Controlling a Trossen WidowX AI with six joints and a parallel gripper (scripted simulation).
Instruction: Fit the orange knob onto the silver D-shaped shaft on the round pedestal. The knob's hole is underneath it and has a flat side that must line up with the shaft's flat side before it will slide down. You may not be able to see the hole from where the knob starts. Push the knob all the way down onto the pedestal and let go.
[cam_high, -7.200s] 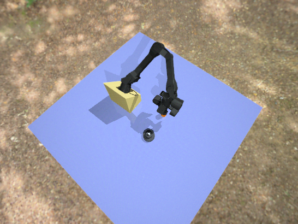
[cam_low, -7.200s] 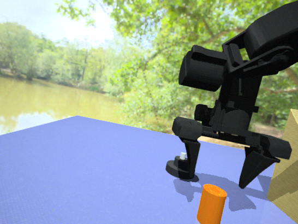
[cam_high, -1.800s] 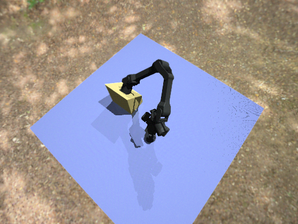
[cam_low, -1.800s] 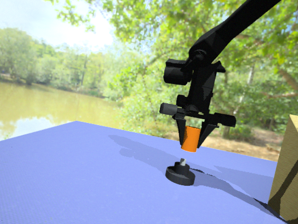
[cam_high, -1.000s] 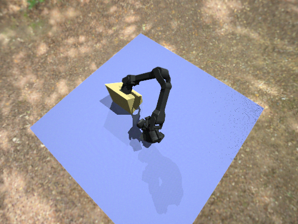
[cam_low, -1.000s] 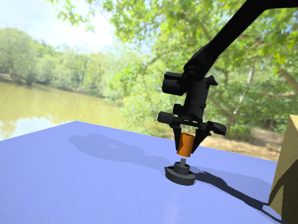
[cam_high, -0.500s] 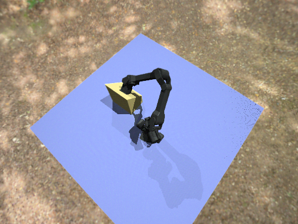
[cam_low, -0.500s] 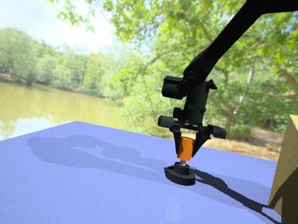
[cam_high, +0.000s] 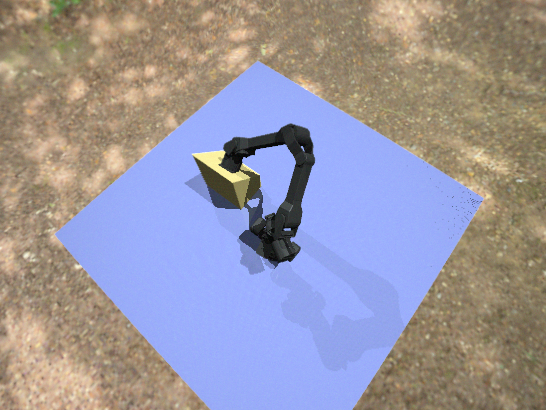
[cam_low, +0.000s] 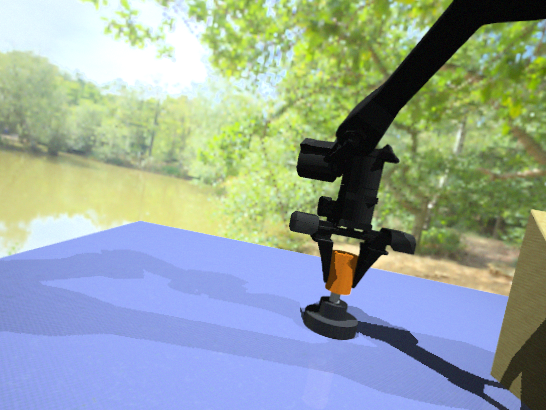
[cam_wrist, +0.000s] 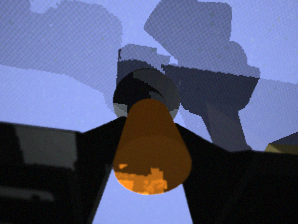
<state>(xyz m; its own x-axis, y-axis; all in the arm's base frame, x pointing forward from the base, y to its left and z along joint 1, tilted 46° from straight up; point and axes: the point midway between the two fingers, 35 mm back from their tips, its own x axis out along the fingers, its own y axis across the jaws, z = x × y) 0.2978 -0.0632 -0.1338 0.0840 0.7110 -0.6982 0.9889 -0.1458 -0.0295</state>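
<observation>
Now: gripper tip 3 cm below the orange knob. Round my gripper tip: round pedestal: 4 cm below.
</observation>
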